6 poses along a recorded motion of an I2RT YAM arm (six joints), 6.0 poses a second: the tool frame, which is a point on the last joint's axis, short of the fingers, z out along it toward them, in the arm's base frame.
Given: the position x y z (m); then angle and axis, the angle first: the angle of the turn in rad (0 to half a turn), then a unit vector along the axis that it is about.
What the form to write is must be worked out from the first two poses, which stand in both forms.
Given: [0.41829 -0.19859 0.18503 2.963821 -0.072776 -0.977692 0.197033]
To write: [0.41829 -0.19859 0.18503 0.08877 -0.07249 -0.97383 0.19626]
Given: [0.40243 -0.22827 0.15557 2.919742 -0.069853 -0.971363 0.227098]
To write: [0.40243 -0.22827 0.15557 0.11070 -0.06942 -0.96539 0.22570]
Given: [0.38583 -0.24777 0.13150 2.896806 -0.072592 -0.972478 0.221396]
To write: [0.38583 -0.24777 0.13150 0.12209 -0.07205 -0.96520 0.21974]
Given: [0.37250 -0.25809 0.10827 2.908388 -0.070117 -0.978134 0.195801]
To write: [0.37250 -0.25809 0.10827 0.11634 -0.06964 -0.97149 0.19447]
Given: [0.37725 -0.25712 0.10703 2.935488 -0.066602 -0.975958 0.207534]
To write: [0.37725 -0.25712 0.10703 0.10287 -0.06625 -0.97078 0.20643]
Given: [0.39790 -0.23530 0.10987 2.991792 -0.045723 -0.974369 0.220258]
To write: [0.39790 -0.23530 0.10987 0.07483 -0.04559 -0.97164 0.21964]
